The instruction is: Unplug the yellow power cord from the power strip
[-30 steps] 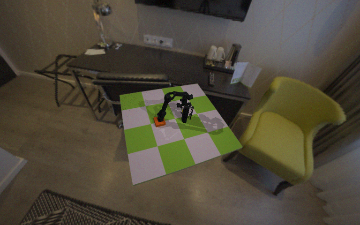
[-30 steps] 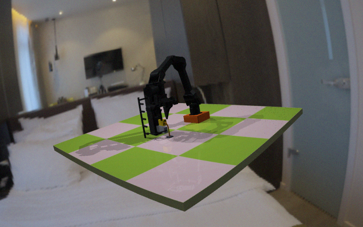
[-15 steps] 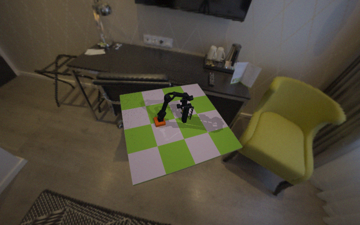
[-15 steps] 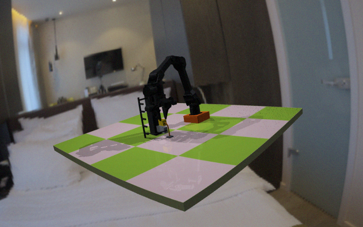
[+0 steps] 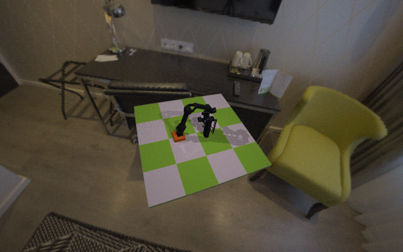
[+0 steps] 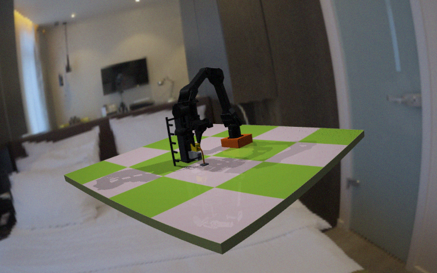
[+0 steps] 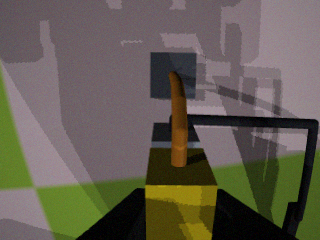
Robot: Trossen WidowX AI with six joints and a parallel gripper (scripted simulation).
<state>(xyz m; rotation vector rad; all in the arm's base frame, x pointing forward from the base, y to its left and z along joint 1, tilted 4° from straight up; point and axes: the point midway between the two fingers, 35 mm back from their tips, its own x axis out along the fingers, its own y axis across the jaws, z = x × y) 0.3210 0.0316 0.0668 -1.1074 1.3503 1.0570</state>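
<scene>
Now: the yellow plug 30 mm to the right of my gripper tip.
</scene>
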